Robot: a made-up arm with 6 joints.
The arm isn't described. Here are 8 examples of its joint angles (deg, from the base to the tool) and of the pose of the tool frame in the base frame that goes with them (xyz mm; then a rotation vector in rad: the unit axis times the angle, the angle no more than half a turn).
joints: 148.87 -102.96 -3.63 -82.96 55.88 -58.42
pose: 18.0 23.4 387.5 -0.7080 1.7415 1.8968
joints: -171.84 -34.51 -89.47 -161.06 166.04 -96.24
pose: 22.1 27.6 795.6 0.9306 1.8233 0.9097
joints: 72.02 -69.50 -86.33 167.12 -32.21 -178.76
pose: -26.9 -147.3 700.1 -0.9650 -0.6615 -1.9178
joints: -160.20 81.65 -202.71 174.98 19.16 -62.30
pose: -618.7 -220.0 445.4 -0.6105 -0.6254 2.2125
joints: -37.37 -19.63 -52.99 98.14 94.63 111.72
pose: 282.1 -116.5 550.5 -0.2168 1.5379 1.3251
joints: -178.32 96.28 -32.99 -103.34 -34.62 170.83
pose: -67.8 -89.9 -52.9 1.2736 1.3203 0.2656
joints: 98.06 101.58 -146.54 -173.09 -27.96 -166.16
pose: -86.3 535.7 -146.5 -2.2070 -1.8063 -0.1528
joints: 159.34 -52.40 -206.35 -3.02 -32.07 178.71
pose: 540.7 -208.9 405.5 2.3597 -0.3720 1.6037
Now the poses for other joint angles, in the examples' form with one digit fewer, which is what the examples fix.
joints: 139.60 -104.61 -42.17 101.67 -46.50 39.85
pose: 231 -75 485 -0.762 0.861 1.356
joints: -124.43 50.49 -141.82 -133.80 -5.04 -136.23
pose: -338 -575 431 -0.539 -1.958 1.885
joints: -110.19 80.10 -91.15 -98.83 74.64 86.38
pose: -223 -444 -117 1.174 -1.562 -1.100
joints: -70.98 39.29 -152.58 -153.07 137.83 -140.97
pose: 110 -449 703 -1.380 0.899 2.018
